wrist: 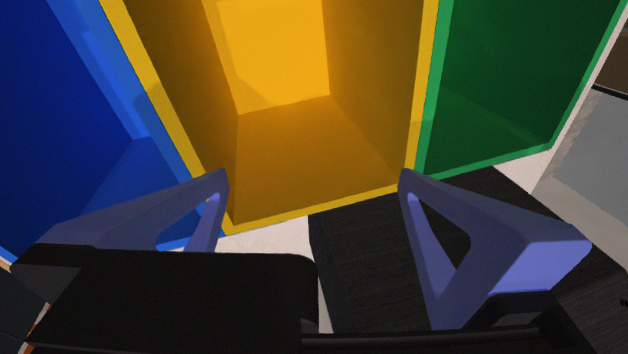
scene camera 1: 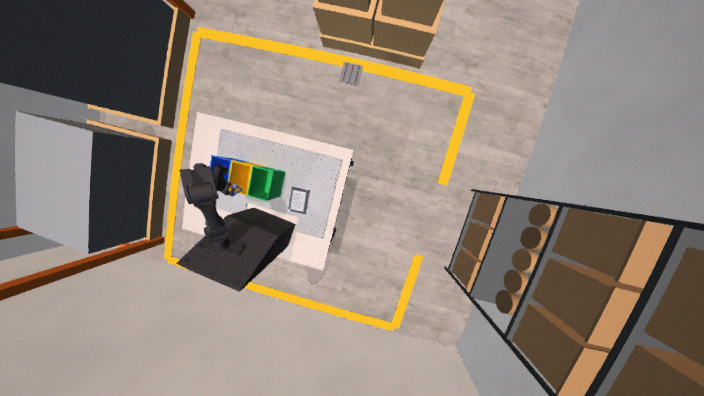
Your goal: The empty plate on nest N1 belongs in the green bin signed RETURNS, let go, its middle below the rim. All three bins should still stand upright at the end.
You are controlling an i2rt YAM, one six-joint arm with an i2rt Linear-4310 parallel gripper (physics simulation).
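Frame: origin at the arm's base, x ahead, y left, z up, level; centimetres.
Seen in the pictures: gripper, between the fingertips: (wrist: 313,177) (scene camera 1: 236,186); arm's base, origin of its link: (scene camera 1: 222,245).
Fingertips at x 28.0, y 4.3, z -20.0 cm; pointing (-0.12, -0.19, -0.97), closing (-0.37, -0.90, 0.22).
Pixels of each thing's middle, then the offset from my fingertips to it.
- dark-rimmed nest, middle of its body: (scene camera 1: 298,200) dx -10.8, dy -30.6, dz -18.1 cm
- green bin, middle of its body: (wrist: 435,17) (scene camera 1: 267,182) dx +1.6, dy -14.2, dz -9.9 cm
- yellow bin, middle of its body: (wrist: 278,42) (scene camera 1: 248,177) dx +5.0, dy -1.7, dz -9.9 cm
- blue bin, middle of its body: (wrist: 103,82) (scene camera 1: 229,172) dx +8.3, dy +10.9, dz -9.9 cm
The pale, gridded plate (scene camera 1: 299,200) lies in the dark-rimmed nest (scene camera 1: 307,202), right of the bins in the scene view. The plate does not show in the wrist view. The green bin (scene camera 1: 268,183) (wrist: 500,90) stands upright at the right end of the bin row; its sign cannot be read. My gripper (scene camera 1: 235,189) (wrist: 313,177) is open and empty. In the wrist view its blue fingertips stand either side of the near part of the yellow bin's opening; their height above the rim is hard to tell.
The yellow bin (scene camera 1: 241,177) (wrist: 310,150) stands upright between the green bin and the blue bin (scene camera 1: 216,161) (wrist: 45,125), close against both. The arm partly covers the blue bin in the scene view. The dark pedestal (scene camera 1: 260,225) (wrist: 370,260) stands at the near table edge.
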